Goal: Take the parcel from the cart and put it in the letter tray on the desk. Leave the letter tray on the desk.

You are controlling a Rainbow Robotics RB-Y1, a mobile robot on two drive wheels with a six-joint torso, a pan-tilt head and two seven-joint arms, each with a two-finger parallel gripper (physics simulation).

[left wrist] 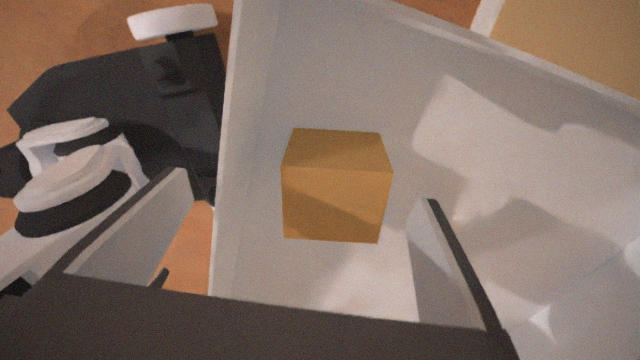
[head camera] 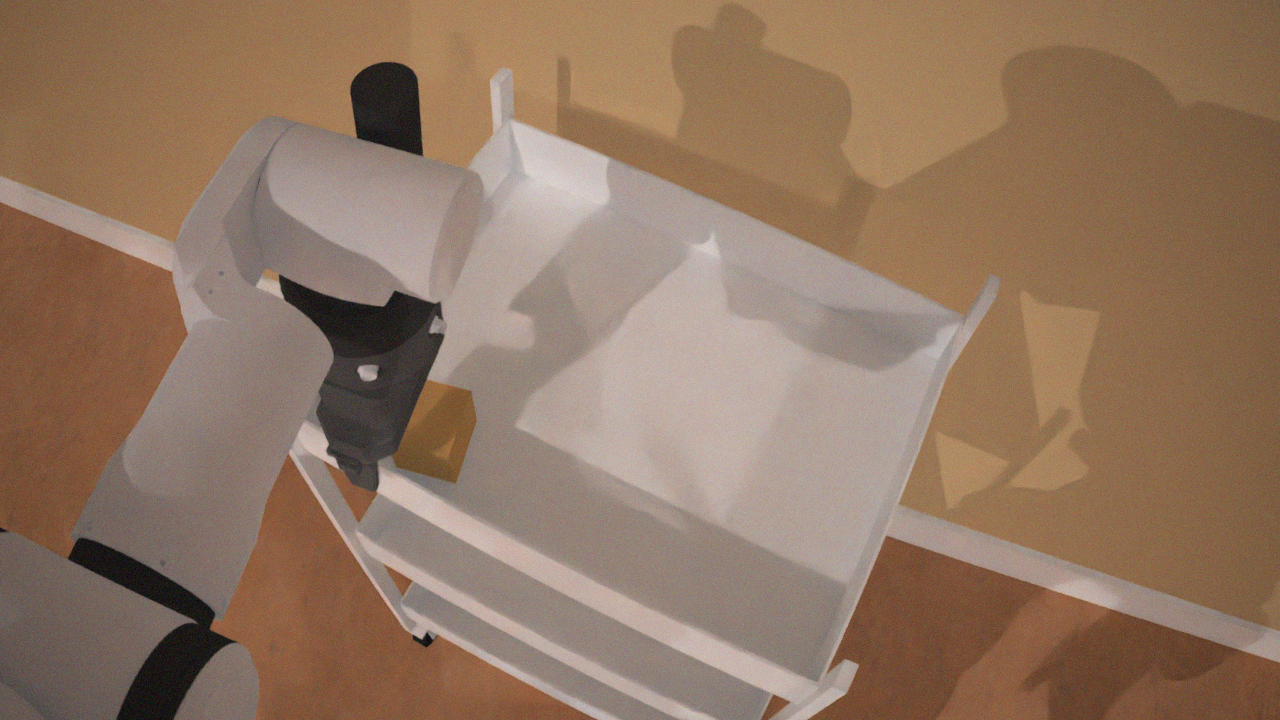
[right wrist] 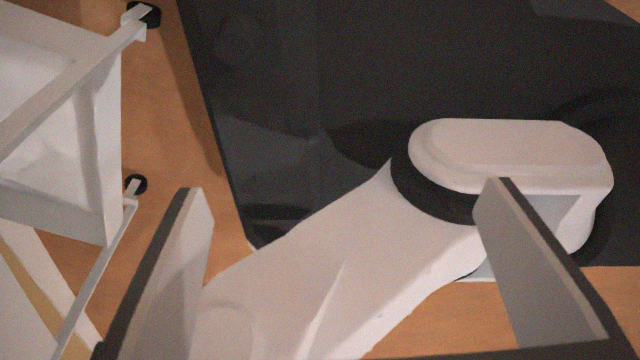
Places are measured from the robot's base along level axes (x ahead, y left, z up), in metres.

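Pixels of known places: left gripper, between the fingertips: (left wrist: 299, 198) (head camera: 392, 416); right gripper, between the fingertips: (right wrist: 345, 200).
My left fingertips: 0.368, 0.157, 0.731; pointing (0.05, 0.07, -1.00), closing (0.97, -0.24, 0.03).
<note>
Behind a point stands the place of what it marks, as x, y, z.
The parcel (head camera: 440, 431) {0.368, 0.124, 0.713} (left wrist: 336, 192) {0.383, 0.145, 0.713}, an orange-brown box, sits on the top shelf of the white cart (head camera: 680, 394) {0.437, -0.054, 0.663} (left wrist: 320, 65) {0.380, 0.200, 0.663} (right wrist: 112, 150) {0.262, 0.016, 0.160}, near its left front corner in the head view and partly hidden there by my left gripper (head camera: 365, 472) (left wrist: 299, 198) {0.368, 0.157, 0.731}. The left gripper is open, above the shelf's corner. In the left wrist view the parcel shows ahead, between the two spread fingers and apart from both. My right gripper (right wrist: 345, 200) {-0.097, -0.208, 0.459} is open and empty, away from the cart's top shelf. The letter tray and the desk do not show in these views.
The cart's top shelf has raised walls and corner posts, with lower shelves below. A tan wall (head camera: 1163, 358) {0.536, -0.570, 0.613} stands behind the cart. The robot's dark base (left wrist: 125, 90) {-0.161, 0.138, 0.169} (right wrist: 350, 65) {-0.114, -0.124, 0.169} stands on the brown floor (head camera: 295, 626) {0.364, 0.440, 0.000} beside the cart.
</note>
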